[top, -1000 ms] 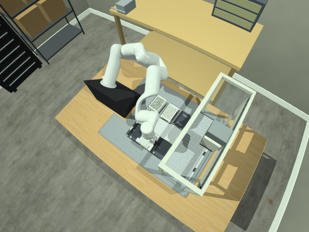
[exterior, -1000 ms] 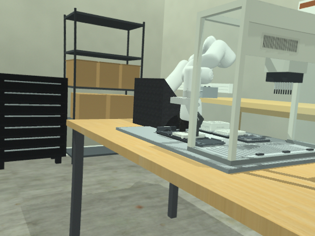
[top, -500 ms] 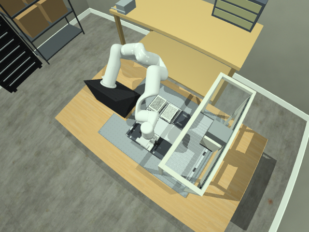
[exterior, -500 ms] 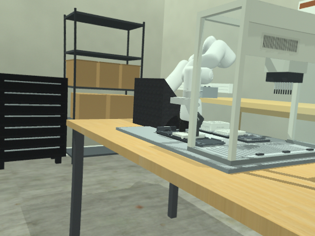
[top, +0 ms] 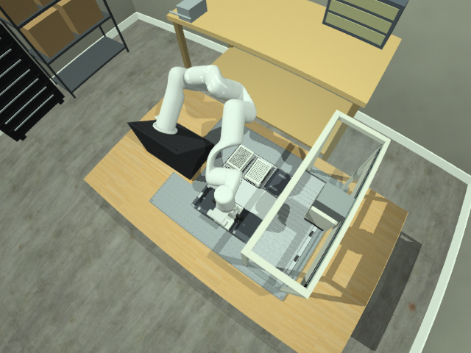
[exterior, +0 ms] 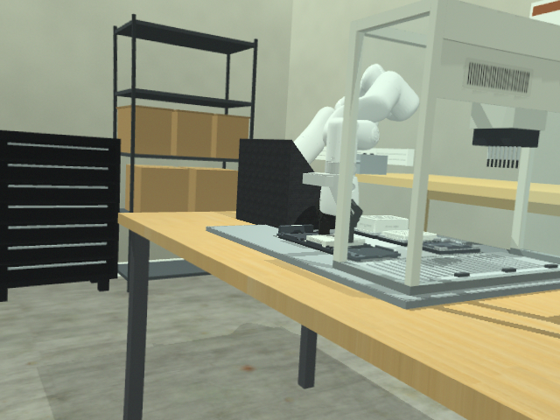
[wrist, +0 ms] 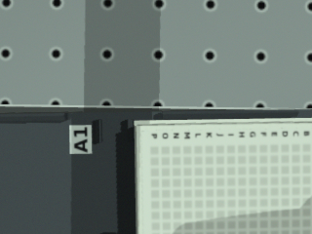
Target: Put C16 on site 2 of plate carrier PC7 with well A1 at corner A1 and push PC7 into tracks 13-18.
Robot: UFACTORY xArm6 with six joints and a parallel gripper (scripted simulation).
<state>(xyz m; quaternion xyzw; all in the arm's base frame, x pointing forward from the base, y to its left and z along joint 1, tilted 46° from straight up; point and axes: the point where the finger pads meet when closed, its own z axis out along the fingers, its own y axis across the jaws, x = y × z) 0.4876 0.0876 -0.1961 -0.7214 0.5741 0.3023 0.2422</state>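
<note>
Now: the carrier PC7 10 mm below my hand and 10 mm behind it. Also, from my hand: nest S3: 290 mm to the left, 70 mm ahead, 20 mm below; post: 220 mm above, 210 mm ahead, 110 mm to the right.
</note>
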